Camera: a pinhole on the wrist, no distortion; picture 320 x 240 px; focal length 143.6 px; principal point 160.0 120.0 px. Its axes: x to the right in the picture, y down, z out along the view. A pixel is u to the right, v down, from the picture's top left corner.
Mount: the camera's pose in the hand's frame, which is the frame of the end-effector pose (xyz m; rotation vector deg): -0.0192 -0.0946 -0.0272 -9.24 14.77 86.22
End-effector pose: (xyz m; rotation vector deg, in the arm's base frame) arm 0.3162 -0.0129 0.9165 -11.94 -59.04 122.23
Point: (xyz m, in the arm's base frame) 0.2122 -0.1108 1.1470
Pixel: 134.3 96.4
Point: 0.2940 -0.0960 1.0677
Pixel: 143.7 127.0
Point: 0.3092 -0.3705 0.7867
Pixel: outside the picture
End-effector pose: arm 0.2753 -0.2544 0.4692 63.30 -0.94 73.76
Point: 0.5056 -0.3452 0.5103
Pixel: 93.3 89.9
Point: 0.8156 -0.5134 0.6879
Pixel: 83.9 90.0
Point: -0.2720 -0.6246 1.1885
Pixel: outside the picture
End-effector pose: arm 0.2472 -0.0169 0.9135 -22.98 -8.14 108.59
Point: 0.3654 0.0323 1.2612
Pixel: 47.1 147.8
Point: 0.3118 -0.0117 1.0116
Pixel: 129.5 152.8
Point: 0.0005 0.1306 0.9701
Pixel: 273.1 9.2
